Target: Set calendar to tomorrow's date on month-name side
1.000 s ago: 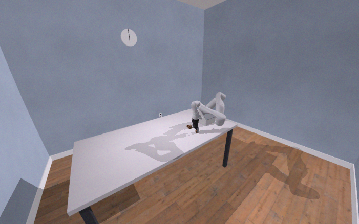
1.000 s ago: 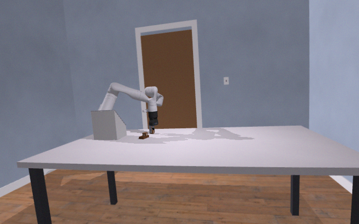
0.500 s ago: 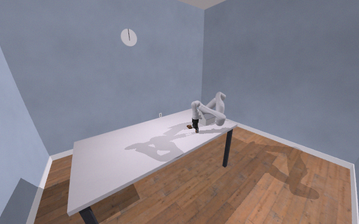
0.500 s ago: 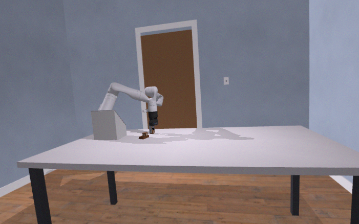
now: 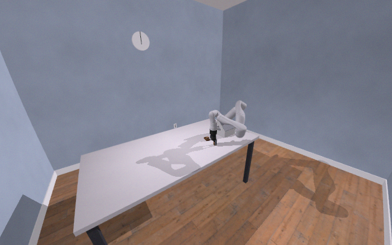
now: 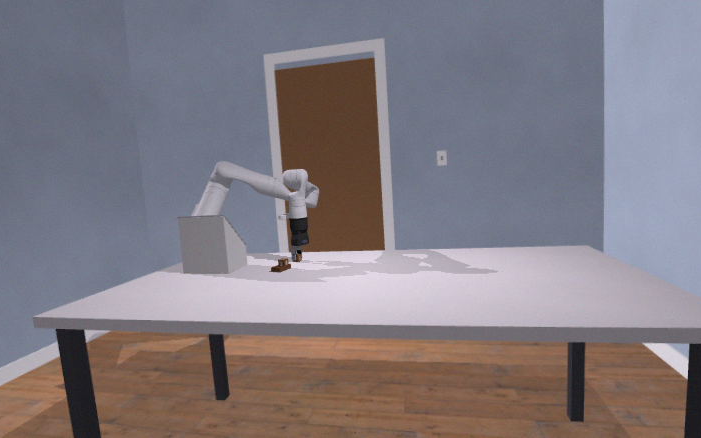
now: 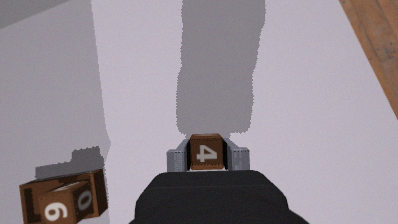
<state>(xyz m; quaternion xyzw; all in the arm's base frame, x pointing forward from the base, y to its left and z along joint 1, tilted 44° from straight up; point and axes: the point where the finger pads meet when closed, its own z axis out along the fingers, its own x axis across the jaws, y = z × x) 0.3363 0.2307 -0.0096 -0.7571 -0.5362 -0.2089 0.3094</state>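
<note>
The brown cube is 1 cm below my hand.
</note>
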